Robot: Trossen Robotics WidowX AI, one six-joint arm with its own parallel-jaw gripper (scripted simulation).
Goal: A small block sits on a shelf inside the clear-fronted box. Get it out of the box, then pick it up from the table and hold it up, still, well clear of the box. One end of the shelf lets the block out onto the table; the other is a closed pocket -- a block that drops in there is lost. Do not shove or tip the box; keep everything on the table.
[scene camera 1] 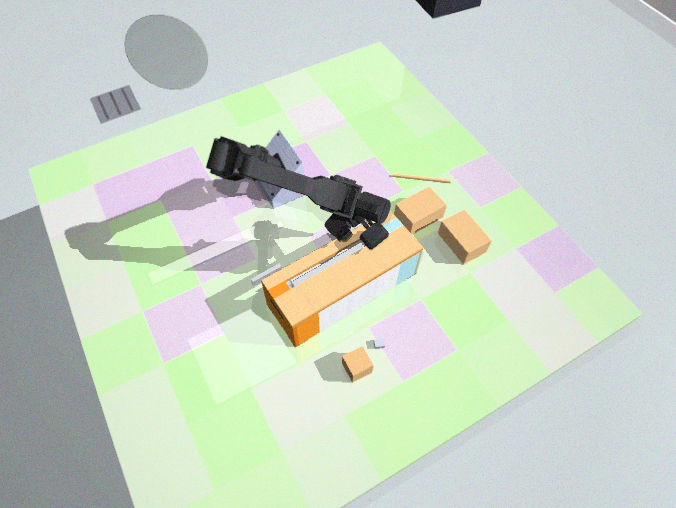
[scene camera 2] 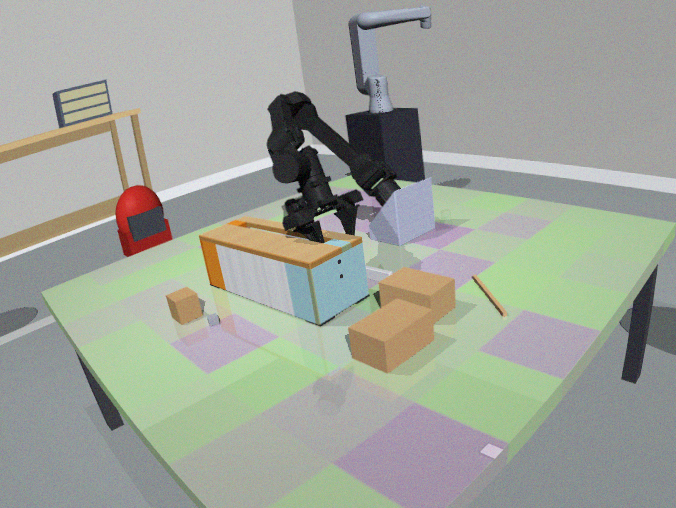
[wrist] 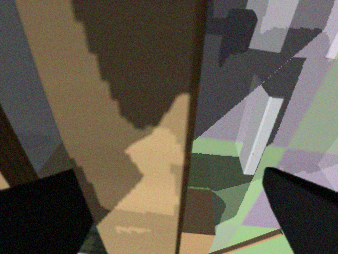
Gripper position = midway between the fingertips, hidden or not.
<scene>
In view: my gripper [scene camera 2: 338, 248], a box [scene camera 2: 255, 258] and a small tan cube [scene camera 2: 184, 304].
The box also shows in scene camera 1 [scene camera 1: 309, 295] and in the wrist view [wrist: 120, 91]. The small tan cube is seen too in scene camera 1 [scene camera 1: 357, 364]. My gripper shows as well in scene camera 1 [scene camera 1: 365, 228] and in the wrist view [wrist: 188, 171]. The wrist view misses the small tan cube: it is out of frame.
</scene>
